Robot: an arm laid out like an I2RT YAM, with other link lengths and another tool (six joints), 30 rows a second.
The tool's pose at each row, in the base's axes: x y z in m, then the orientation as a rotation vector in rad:
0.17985 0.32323 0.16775 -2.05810 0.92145 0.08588
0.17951 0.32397 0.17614 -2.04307 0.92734 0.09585
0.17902 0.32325 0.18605 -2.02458 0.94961 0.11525
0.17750 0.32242 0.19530 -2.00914 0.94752 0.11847
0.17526 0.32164 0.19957 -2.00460 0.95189 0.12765
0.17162 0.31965 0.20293 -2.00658 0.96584 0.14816
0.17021 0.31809 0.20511 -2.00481 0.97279 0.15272
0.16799 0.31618 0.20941 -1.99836 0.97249 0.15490
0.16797 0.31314 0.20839 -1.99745 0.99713 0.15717
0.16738 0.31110 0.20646 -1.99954 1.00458 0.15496
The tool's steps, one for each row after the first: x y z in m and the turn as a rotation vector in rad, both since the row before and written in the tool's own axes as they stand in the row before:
-0.00380 -0.00576 -0.00484 0.00888 -0.00790 0.01150
-0.00376 -0.00619 -0.00682 0.00520 -0.00737 0.02678
-0.00436 -0.00496 -0.00670 0.01296 -0.00746 0.00402
-0.00290 -0.00118 -0.00375 -0.00004 -0.00508 0.00747
-0.00283 0.00077 -0.00446 -0.01172 -0.00579 0.01612
-0.00103 0.00000 -0.00285 -0.00148 -0.00011 0.00676
-0.00232 -0.00072 -0.00460 0.00492 -0.00347 0.00235
0.00219 0.00161 -0.00170 -0.00507 0.01010 0.01750
0.00168 0.00227 -0.00050 -0.00256 0.00560 0.00359

